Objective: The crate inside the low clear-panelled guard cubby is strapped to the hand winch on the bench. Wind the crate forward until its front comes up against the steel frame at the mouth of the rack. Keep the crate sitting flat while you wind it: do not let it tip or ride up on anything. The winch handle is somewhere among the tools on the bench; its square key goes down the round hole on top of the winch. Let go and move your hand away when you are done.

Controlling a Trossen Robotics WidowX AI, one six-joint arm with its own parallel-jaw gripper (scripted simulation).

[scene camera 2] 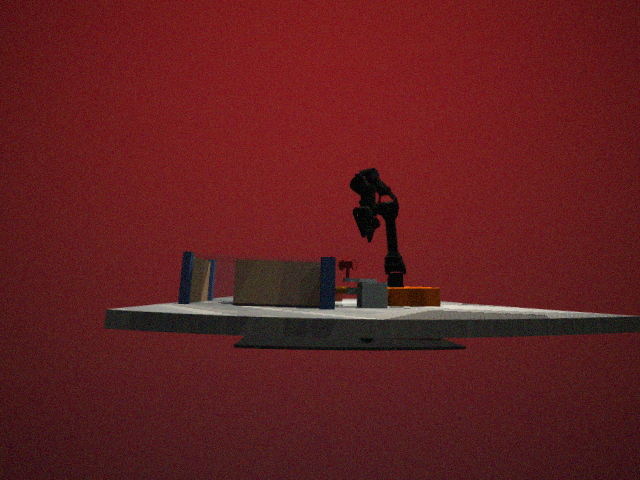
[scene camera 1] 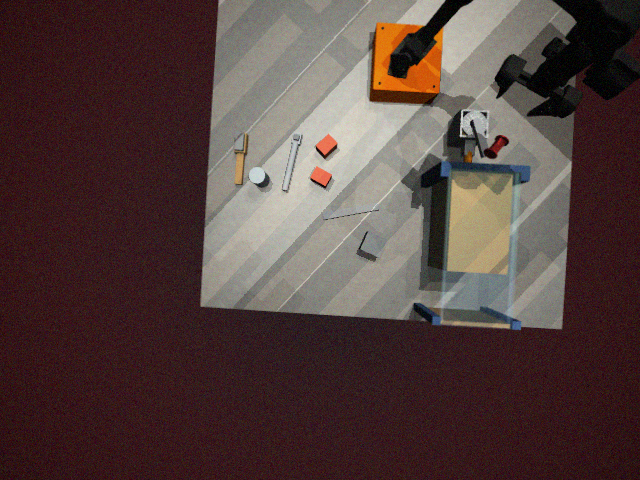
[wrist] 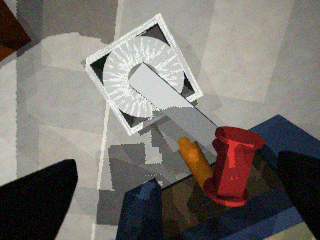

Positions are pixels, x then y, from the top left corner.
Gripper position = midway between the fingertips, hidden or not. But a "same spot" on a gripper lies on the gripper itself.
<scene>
The gripper shows in scene camera 2, in scene camera 1 (512, 105) and in the wrist view. The same spot on the gripper: (wrist: 42, 198) is (scene camera 2: 370, 235).
</scene>
